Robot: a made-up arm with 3 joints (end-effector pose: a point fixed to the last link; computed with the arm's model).
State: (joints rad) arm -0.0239 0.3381 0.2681
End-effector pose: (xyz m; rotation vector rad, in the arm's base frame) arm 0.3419 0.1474 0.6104 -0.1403 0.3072 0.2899
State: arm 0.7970 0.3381 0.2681
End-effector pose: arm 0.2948 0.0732 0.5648 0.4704 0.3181 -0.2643
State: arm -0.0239 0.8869 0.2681
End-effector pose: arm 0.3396 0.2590 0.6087 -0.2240 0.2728 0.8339
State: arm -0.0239 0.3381 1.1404
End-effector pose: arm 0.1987 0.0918 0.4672 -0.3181 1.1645 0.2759
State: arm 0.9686 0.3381 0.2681
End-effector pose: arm 0.2796 0.0659 0.5518 0.5969 0.3158 -0.3815
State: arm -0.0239 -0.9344 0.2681
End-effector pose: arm 0.1518 -0.0066 0.6123 0.0720 0.3241 -0.9705
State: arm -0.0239 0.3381 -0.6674
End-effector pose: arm 0.3233 0.1440 0.8338 0.0605 -0.6096 0.2636
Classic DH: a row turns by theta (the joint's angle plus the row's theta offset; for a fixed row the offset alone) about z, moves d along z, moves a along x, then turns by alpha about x. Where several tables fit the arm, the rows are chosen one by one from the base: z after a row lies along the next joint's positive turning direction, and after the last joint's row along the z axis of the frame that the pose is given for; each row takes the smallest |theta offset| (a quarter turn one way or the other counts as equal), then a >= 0, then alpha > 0; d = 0 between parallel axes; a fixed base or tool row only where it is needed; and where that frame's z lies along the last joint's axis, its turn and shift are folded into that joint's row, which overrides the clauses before.
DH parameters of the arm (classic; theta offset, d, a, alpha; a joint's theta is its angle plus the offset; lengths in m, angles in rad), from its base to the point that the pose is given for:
base (fixed): -1.4436 0.8704 -0.1522 -2.4594
joint 1: 0 0.2652 -0.028 2.4594
joint 2: 1.4436 0.0375 -0.062 -1.5708
joint 3: 0.0574 -0.1172 0.2482 1.5132
tool (fixed): -0.0711 -0.0138 0 0

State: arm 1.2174 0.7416 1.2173
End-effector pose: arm 0.1941 0.2272 0.4512 0.6631 1.0446 0.2132
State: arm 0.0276 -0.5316 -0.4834
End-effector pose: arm 0.2263 0.0083 0.7891 -0.1435 -0.3993 -0.6298
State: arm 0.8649 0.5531 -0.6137
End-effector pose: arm 0.2854 -0.0094 0.7595 0.4476 -0.5980 -0.3614
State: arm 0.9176 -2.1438 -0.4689
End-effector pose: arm -0.0510 0.1924 0.7944 -0.3155 0.7285 -2.7461
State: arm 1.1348 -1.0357 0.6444
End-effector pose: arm 0.0469 0.2253 0.5062 1.2446 1.0252 -1.6157
